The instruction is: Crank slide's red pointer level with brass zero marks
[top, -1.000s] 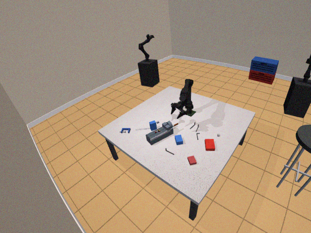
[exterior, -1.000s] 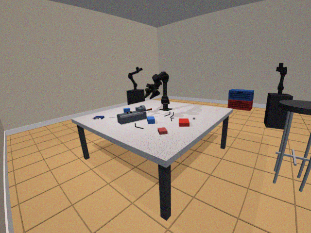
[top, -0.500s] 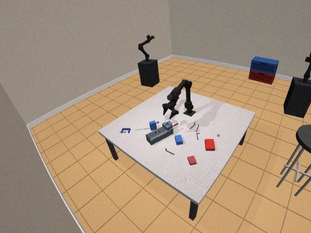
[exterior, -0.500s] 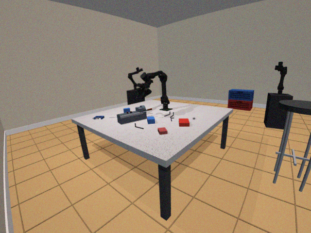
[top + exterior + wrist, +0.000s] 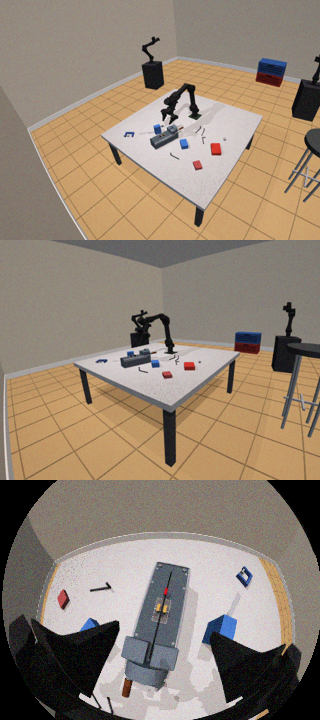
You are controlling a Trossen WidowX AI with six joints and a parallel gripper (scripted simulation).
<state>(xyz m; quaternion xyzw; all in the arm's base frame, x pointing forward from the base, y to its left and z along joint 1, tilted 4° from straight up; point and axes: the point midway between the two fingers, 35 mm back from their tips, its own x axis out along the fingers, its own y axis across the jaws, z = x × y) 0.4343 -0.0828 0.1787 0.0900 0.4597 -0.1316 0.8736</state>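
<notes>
Now: gripper tip 10 cm past the brown crank handle, 10 cm to the right of it and 11 cm above it. From my gripper tip the other things lie so: red pointer: 9 cm ahead, 2 cm to the right, 10 cm below.
</notes>
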